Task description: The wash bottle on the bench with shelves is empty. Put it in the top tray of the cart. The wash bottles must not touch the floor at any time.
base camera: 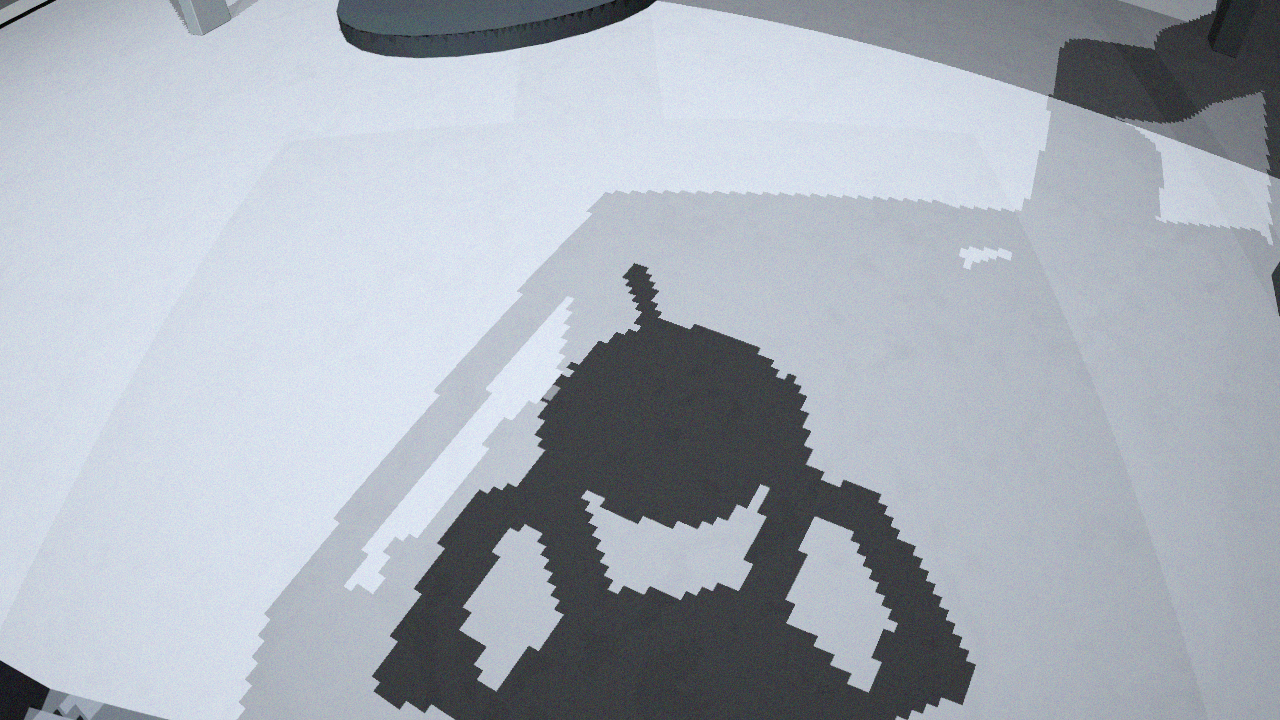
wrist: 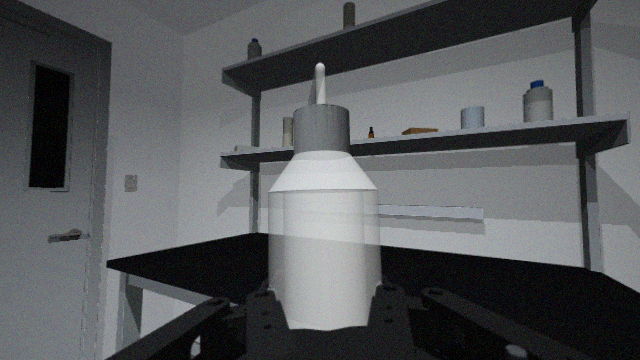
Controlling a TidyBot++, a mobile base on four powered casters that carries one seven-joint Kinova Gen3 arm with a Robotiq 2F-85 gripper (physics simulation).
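Frame: origin at the arm's base, x ahead, y left, z up, level; millimetres.
Where they show: gripper, between the fingertips: [wrist: 324, 283].
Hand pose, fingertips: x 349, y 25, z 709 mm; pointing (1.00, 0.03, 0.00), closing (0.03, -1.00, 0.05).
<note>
After its pixels a point has its place.
A white wash bottle [wrist: 325, 215] {x 299, y 25, z 755 mm} with a grey cap and a white spout stands upright in the middle of the wrist view. My gripper [wrist: 324, 283] {x 349, y 25, z 709 mm} is shut on it, with a dark finger on each side of its lower body. The bench with shelves [wrist: 500, 270] is behind the bottle, its black top lower than the bottle's cap. The bottle's base is hidden by the gripper. The cart and its top tray do not show in either view.
Two shelves [wrist: 500, 140] above the bench hold a blue-capped bottle [wrist: 538, 105] {x 1042, y -673, z 1061 mm}, a light blue container [wrist: 472, 117] {x 1056, y -469, z 1027 mm} and other small items. A door [wrist: 65, 270] {x 1604, y 1472, z 328 mm} is at the left. In the base camera view a round dark base [base camera: 483, 35] {x 892, y 220, z -373 mm} stands on the floor at the top, beside a pale leg [base camera: 204, 16] {x 1114, y 735, z -369 mm}.
</note>
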